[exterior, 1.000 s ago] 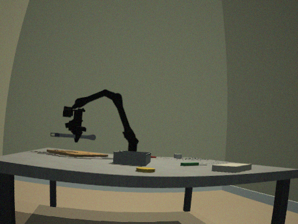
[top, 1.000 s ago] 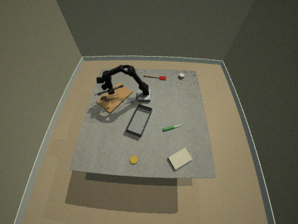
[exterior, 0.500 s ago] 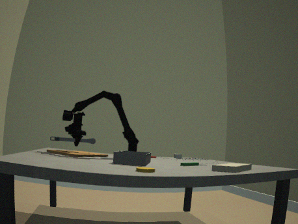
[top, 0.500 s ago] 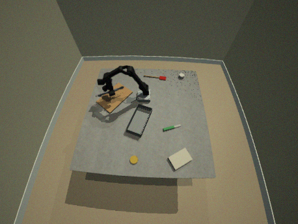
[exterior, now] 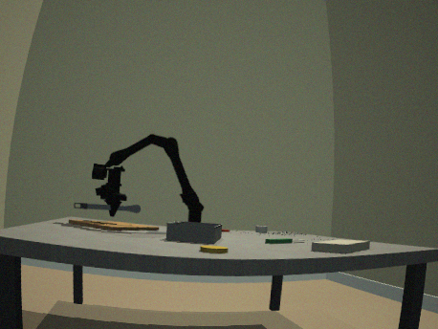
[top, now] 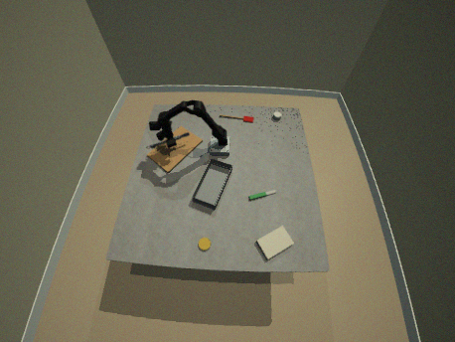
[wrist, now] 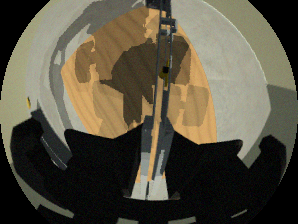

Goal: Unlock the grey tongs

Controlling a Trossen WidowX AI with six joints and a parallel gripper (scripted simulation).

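The wooden board is 4 cm below my gripper tip, 1 cm to the left of it and 1 cm ahead of it. The rest, counted from my gripper tip: dark roasting tin: 34 cm ahead, 28 cm to the left, 2 cm below; red-handled tool: 54 cm to the left, 24 cm behind, 4 cm below; yellow disc: 72 cm ahead, 21 cm to the left, 4 cm below.
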